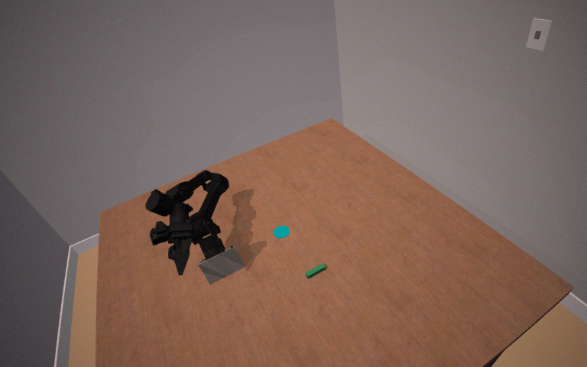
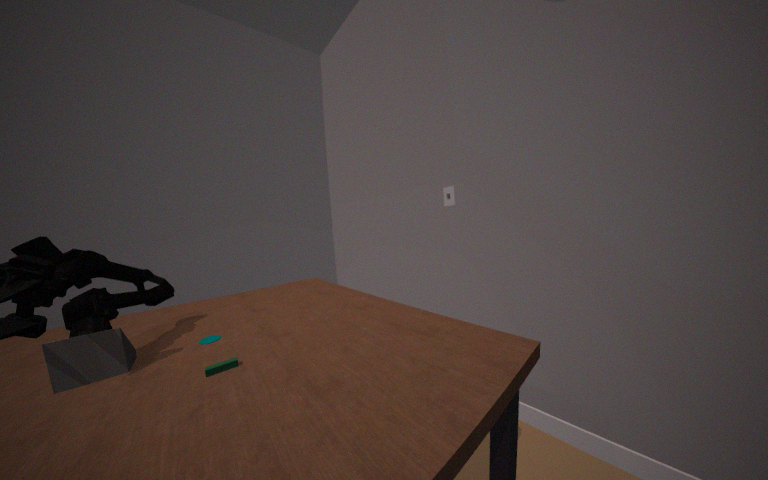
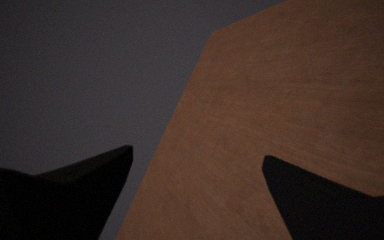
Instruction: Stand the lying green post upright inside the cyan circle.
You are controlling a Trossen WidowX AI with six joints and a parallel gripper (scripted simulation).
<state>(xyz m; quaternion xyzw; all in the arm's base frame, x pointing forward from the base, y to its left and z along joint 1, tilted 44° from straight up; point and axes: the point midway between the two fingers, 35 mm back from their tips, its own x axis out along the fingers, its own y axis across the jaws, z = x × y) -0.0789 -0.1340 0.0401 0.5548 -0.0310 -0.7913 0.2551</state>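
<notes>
The green post lies 36 cm ahead of my gripper tip, 9 cm to the right of it and 18 cm below it. From my gripper tip the other things lie so: cyan circle 34 cm ahead, 14 cm to the left, 18 cm below.
</notes>
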